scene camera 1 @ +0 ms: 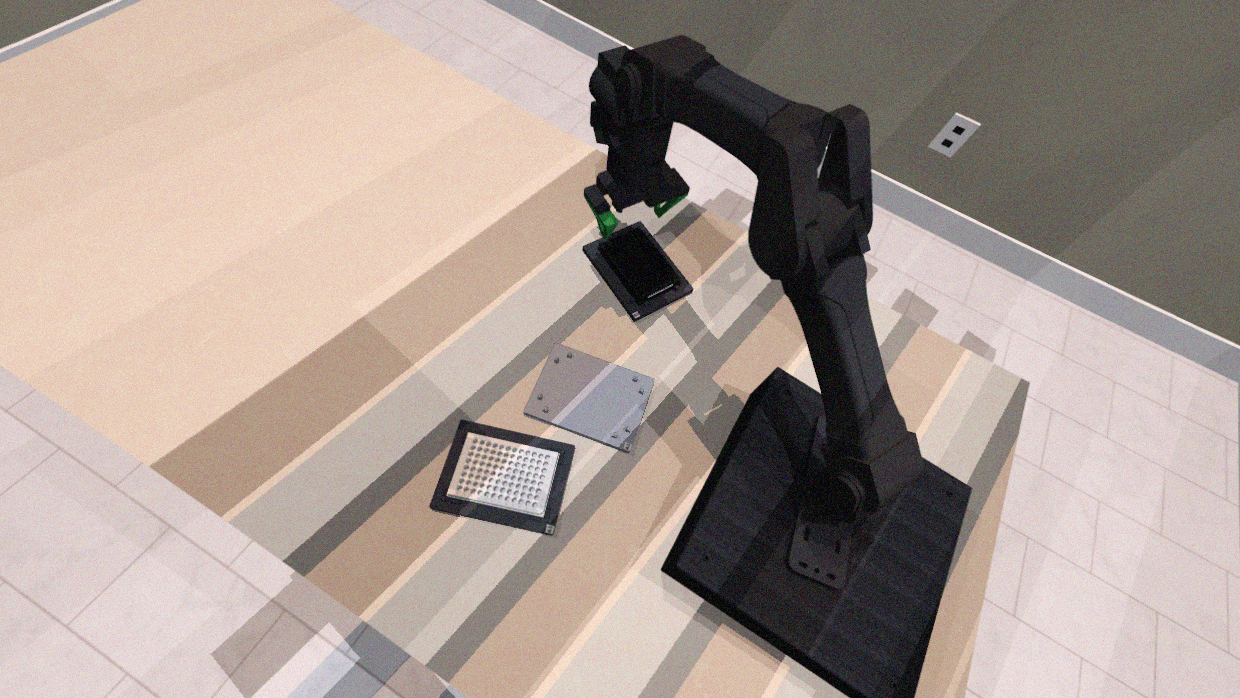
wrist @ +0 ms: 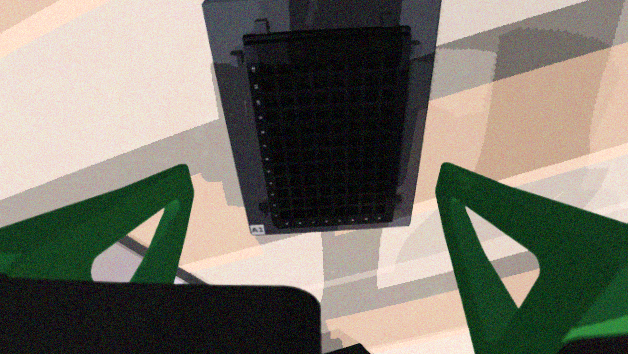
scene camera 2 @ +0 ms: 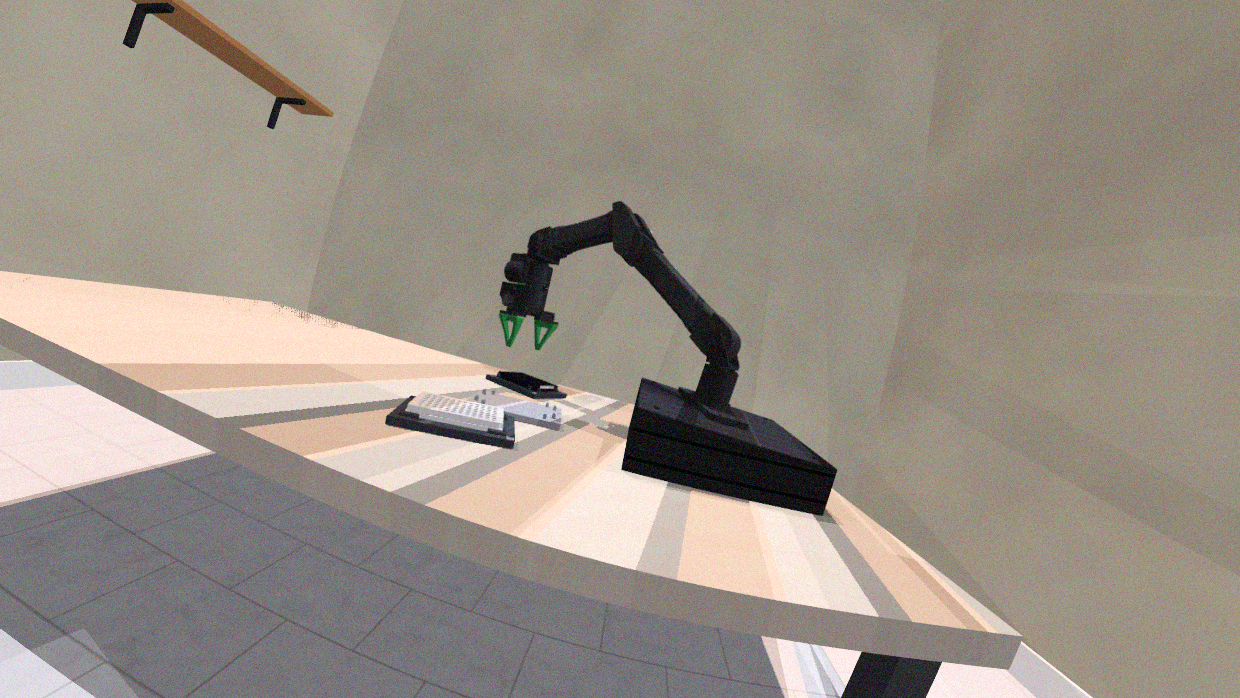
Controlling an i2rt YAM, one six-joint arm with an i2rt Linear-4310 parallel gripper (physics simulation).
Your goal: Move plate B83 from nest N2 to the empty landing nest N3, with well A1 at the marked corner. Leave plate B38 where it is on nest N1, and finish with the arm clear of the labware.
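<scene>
The black plate B83 [scene camera 1: 637, 260] [scene camera 2: 526, 381] [wrist: 330, 130] sits flat on the dark nest N2 [scene camera 1: 617, 286] [wrist: 237, 110], whose A1 label shows at its lower left corner in the wrist view. My gripper [scene camera 1: 633, 222] [scene camera 2: 524, 347] [wrist: 314, 177] is open and empty, above the table near N2; its fingers stand wider than the plate in the wrist view. The grey nest N3 [scene camera 1: 590, 390] [scene camera 2: 537, 412] is empty; a part shows behind the left finger in the wrist view. The white plate B38 [scene camera 1: 505, 472] [scene camera 2: 455, 410] sits on the dark nest N1 [scene camera 1: 494, 515] [scene camera 2: 403, 420]. Plate lettering is unreadable.
N3 lies between N1 and N2. The black arm base [scene camera 1: 728, 554] [scene camera 2: 720, 459] stands to the right of the nests in both scene views. A wooden shelf [scene camera 2: 234, 53] is on the wall. Striped shadows cross the table.
</scene>
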